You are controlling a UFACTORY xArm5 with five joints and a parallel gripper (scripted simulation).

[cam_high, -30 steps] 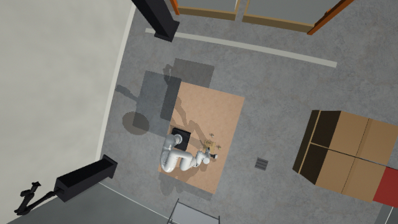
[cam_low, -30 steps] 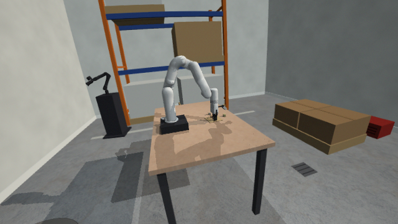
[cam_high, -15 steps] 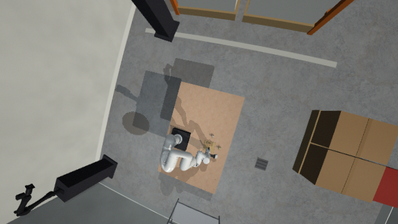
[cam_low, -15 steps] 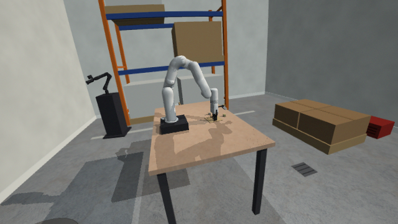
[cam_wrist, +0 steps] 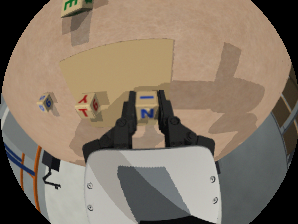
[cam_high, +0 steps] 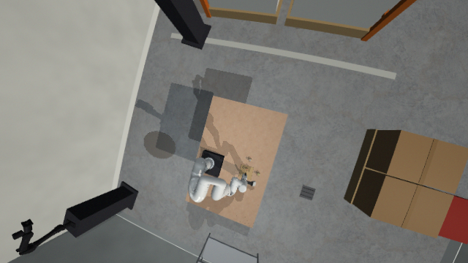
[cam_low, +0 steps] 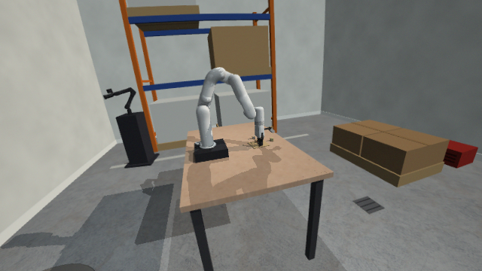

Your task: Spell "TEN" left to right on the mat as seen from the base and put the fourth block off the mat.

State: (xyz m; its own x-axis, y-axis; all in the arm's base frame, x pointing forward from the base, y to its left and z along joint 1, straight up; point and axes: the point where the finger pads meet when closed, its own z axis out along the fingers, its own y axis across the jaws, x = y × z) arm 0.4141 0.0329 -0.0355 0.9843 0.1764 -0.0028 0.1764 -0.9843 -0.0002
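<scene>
Now: the tan mat 1 cm behind my hand, 4 cm to the left of it and 3 cm below it.
</scene>
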